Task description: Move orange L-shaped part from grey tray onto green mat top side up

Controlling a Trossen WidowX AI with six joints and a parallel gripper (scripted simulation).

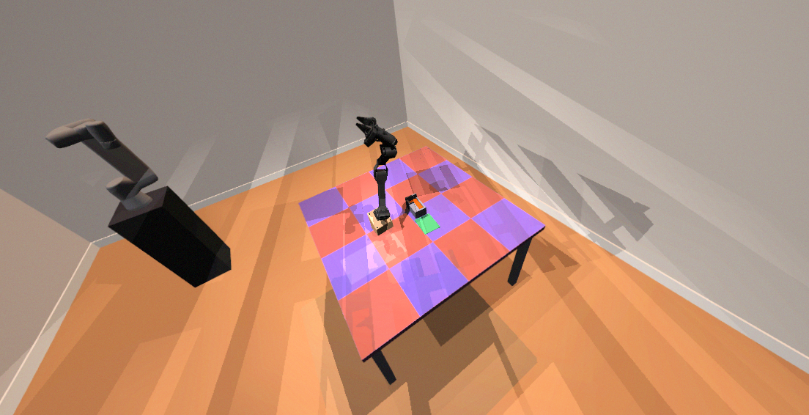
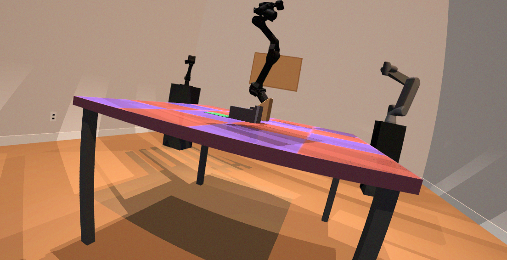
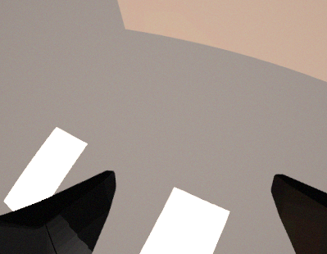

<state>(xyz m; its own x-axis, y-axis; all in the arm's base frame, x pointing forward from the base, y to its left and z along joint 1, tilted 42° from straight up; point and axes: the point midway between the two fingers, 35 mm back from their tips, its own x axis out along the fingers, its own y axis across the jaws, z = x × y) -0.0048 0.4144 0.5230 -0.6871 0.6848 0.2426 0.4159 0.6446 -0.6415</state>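
Now: the orange L-shaped part 76 cm below my gripper tip, 27 cm ahead of it and 2 cm to the left of it.
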